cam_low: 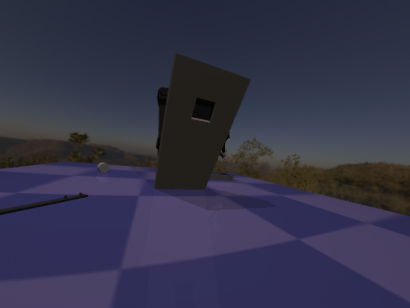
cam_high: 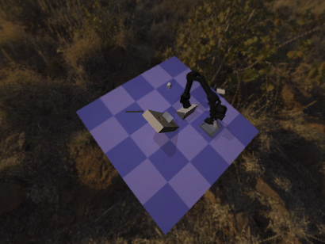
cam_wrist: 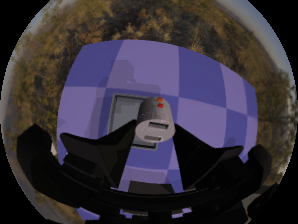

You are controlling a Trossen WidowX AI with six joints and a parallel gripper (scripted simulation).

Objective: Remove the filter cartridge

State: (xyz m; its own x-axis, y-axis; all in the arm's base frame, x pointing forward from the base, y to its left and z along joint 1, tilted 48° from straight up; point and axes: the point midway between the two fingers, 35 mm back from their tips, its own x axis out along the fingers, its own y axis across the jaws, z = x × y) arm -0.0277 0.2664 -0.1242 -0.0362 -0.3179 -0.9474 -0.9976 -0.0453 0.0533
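My gripper tip is now 15 cm above the grey tray, 4 cm past it and 1 cm to the left of it. The rest, counted from my gripper tip: tan service panel (36 cm ahead, 27 cm to the right, 2 cm above); then pale block (47 cm behind, 24 cm to the right, 16 cm below); then filter cartridge (right at my gripper tip).
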